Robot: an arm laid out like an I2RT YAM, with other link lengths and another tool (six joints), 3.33 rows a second.
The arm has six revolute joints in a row. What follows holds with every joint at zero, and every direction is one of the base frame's. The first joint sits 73.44 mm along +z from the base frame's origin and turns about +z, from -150 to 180 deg. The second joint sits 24.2 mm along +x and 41.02 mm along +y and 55.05 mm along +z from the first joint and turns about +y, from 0 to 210 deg. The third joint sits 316.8 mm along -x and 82.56 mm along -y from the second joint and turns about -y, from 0 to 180 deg. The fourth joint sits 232.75 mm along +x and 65.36 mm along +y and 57 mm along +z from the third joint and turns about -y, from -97 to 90 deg. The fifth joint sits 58.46 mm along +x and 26.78 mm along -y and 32 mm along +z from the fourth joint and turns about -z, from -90 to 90 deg. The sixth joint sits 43.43 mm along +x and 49.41 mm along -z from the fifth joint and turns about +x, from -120 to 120 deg. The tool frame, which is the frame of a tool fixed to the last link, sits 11 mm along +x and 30 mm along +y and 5 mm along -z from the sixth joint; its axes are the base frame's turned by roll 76.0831, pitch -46.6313 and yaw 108.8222 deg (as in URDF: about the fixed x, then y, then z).
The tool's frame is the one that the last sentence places.
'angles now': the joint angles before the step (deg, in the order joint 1, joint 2, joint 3, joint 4, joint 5, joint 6). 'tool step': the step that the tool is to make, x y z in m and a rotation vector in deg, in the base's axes. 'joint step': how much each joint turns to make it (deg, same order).
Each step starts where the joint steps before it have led.
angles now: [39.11 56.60 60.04 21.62 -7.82 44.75]
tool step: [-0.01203 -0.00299 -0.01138 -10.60 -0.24 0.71]
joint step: [0.00 -2.29 1.17 -11.27 -3.69 -7.66]
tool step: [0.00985 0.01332 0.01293 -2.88 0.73 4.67]
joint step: [0.00 4.38 5.69 -3.80 -4.98 -0.43]
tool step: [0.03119 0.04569 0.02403 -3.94 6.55 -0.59]
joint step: [4.94 11.09 13.69 -10.04 5.69 0.33]
